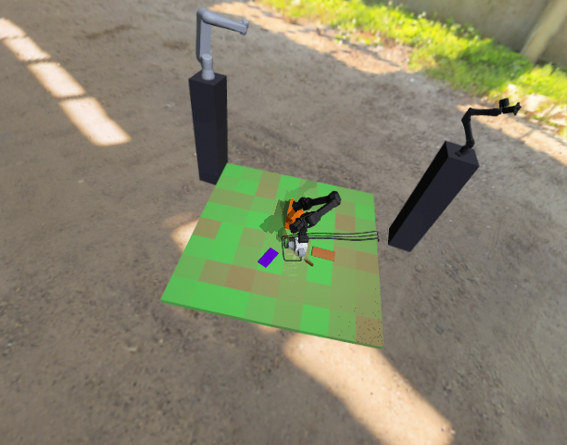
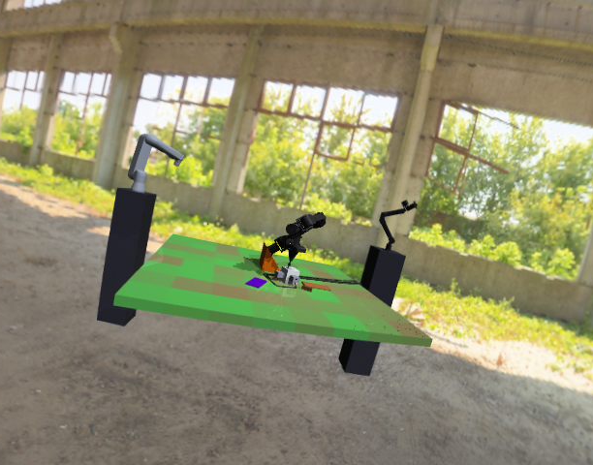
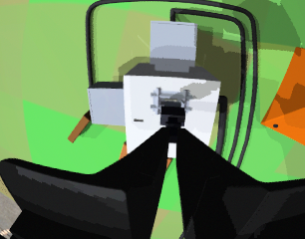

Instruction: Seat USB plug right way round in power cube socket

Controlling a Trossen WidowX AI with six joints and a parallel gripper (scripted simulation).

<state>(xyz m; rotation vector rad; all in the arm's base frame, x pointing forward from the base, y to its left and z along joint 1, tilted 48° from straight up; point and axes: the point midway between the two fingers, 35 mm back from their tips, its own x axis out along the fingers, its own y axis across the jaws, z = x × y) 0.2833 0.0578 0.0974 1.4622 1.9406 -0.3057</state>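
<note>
Right now my gripper tip is 20 mm above the black USB plug. Also, from my gripper tip: orange-brown flat block 180 mm to the left, 120 mm below, 20 mm behind; then brown stick 110 mm to the left, 110 mm below, 90 mm ahead; then metal USB socket 50 mm below.
</note>
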